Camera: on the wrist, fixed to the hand. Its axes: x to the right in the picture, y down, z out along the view.
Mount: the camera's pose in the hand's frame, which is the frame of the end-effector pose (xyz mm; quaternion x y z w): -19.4 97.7 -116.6 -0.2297 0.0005 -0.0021 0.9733
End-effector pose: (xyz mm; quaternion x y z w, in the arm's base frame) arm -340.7 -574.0 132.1 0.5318 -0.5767 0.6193 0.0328
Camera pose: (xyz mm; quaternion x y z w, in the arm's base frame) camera -468.6 -508.0 79.1 0.5109 -0.7024 0.4705 0.1557
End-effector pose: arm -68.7 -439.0 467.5 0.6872 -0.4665 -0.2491 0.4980
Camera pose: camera -21.5 -375.7 599.0 0.5556 -0.3951 -0.3503 0.6423
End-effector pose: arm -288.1 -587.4 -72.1 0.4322 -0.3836 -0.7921 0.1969
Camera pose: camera -181.9 -687.3 -24.5 0.3766 -0.1904 -0.8592 0.2894
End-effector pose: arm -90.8 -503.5 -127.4 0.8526 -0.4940 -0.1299 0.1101
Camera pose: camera -141.1 -527.3 15.5 0.8056 -0.4491 -0.2397 0.3030
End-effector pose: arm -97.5 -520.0 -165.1 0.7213 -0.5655 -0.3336 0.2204
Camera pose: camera -80.3 -534.0 -13.4 0.6528 -0.4721 -0.4547 0.3798
